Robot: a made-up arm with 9 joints. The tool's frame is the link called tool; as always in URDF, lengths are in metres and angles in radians. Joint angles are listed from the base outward.
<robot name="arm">
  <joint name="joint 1" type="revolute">
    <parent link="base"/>
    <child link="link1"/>
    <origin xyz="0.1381 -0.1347 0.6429" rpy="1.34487 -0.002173 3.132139"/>
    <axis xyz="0 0 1"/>
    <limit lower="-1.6" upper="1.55"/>
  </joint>
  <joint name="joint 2" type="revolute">
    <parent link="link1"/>
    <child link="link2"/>
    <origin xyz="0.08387 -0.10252 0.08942" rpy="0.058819 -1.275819 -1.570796"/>
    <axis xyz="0 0 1"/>
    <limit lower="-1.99" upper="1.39"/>
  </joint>
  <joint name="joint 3" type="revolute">
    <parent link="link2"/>
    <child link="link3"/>
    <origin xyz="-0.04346 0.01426 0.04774" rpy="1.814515 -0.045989 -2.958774"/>
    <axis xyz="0 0 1"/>
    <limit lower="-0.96" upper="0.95"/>
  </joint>
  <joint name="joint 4" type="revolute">
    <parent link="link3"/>
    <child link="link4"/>
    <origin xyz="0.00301 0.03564 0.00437" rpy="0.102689 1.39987 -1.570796"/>
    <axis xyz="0 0 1"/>
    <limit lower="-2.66" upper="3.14"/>
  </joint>
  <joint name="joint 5" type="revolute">
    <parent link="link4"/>
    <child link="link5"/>
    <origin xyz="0.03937 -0.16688 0.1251" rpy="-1.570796 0 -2.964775"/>
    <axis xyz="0 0 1"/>
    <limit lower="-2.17" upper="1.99"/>
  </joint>
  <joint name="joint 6" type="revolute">
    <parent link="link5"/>
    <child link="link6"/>
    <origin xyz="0.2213 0.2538 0.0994" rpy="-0.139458 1.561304 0"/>
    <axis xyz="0 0 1"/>
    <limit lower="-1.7" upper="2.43"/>
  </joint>
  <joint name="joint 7" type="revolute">
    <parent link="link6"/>
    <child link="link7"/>
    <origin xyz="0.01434 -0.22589 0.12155" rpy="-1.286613 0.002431 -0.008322"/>
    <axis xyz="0 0 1"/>
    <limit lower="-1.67" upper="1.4"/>
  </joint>
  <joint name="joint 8" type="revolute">
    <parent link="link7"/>
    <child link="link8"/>
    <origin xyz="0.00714 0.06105 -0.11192" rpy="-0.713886 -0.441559 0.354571"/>
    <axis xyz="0 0 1"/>
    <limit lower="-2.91" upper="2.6"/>
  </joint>
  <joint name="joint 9" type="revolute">
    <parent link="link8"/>
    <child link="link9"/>
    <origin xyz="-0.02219 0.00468 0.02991" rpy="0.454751 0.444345 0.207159"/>
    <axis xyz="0 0 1"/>
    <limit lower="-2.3" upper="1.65"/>
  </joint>
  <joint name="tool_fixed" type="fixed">
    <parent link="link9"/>
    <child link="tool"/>
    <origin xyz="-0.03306 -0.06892 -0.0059" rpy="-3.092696 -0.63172 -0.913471"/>
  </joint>
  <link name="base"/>
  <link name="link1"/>
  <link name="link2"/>
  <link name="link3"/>
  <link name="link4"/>
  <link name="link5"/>
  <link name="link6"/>
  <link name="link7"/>
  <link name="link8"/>
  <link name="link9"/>
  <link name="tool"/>
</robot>
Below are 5 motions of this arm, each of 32 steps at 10 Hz.
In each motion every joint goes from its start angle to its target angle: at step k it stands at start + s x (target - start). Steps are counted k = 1, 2, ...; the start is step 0. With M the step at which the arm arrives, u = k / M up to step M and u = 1 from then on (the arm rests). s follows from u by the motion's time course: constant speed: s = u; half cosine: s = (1 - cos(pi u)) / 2; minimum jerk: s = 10 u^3 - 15 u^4 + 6 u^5.
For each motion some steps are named. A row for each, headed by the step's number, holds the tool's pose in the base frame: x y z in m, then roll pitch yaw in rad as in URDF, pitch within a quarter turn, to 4 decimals.
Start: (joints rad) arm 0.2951 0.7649 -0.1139 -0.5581 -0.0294 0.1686 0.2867 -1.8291 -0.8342
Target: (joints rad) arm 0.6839 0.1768 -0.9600 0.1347 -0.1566 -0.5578 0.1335 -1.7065 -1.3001
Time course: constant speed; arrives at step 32
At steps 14, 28, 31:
14: -0.3126 0.0004 0.8676 3.0742 -0.7020 2.4851
28: -0.0677 0.1665 1.0624 -2.1570 -0.8386 0.8987
31: 0.0062 0.1838 1.0796 -2.0065 -0.7180 0.6286

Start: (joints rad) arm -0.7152 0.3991 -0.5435 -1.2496 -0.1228 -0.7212 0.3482 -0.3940 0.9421
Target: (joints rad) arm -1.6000 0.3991 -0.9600 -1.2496 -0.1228 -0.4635 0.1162 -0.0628 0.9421
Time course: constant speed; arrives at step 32
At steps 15, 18, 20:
15: 0.0362 -0.2995 0.0697 -2.3831 -1.0004 0.1203
18: 0.0883 -0.2929 0.0657 -2.4100 -1.0839 0.1528
20: 0.1230 -0.2889 0.0658 -2.4364 -1.1390 0.1824

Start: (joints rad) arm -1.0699 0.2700 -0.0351 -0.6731 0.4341 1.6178 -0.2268 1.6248 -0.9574
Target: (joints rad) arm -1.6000 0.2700 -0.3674 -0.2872 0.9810 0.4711 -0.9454 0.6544 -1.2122
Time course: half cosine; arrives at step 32
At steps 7, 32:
7: -0.1850 -0.1150 0.5780 -1.2226 -0.3188 2.1312
32: -0.0009 0.0213 0.4016 -3.0263 -0.2698 2.6484

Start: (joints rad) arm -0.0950 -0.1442 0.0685 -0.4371 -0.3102 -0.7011 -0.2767 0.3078 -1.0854
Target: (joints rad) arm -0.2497 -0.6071 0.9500 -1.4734 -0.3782 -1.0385 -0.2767 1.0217 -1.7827
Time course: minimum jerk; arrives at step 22
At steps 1, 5, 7, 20, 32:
1: -0.3631 0.3533 0.4300 2.3243 -0.4500 -2.4872
5: -0.3751 0.3350 0.4016 2.3449 -0.5004 -2.4522
7: -0.3920 0.3091 0.3713 2.3610 -0.5833 -2.4061
20: -0.5271 0.2259 0.4715 1.0670 -1.1947 -1.0846
32: -0.5275 0.2268 0.4745 1.0441 -1.1915 -1.0638

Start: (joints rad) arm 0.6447 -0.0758 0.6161 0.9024 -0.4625 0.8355 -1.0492 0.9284 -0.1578
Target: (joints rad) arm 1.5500 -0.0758 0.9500 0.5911 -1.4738 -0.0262 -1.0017 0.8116 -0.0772
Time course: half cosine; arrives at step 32
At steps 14, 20, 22, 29, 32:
14: -0.3299 -0.1540 0.4871 -2.0650 -0.6116 3.0208
20: -0.3021 -0.2924 0.4955 -2.4130 -0.7678 -2.5736
22: -0.2890 -0.3229 0.4948 -2.5761 -0.7785 -2.3284
29: -0.2617 -0.3724 0.4870 -2.9715 -0.6893 -1.7706
32: -0.2595 -0.3761 0.4859 -3.0097 -0.6701 -1.7169

